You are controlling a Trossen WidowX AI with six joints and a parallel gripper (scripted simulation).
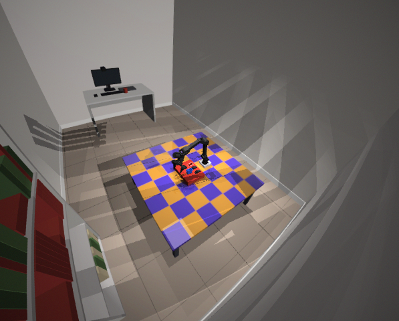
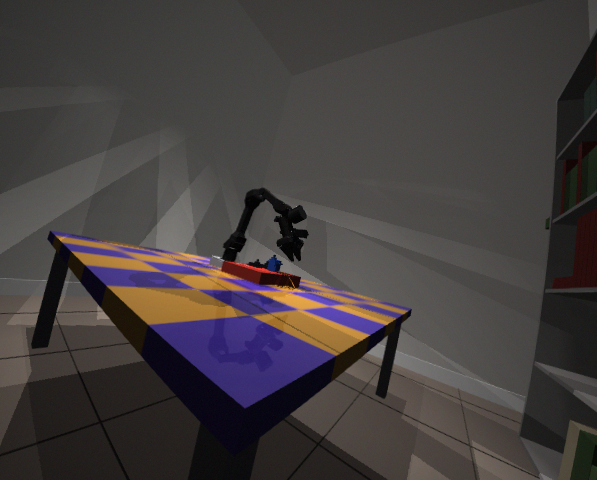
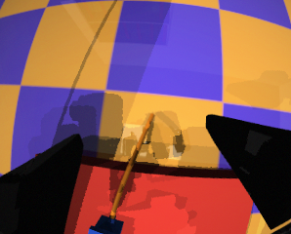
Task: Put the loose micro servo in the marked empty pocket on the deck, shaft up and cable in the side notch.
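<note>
The red robot deck is 130 mm behind my gripper tip, 100 mm below it and 20 mm to the left of it.
</note>
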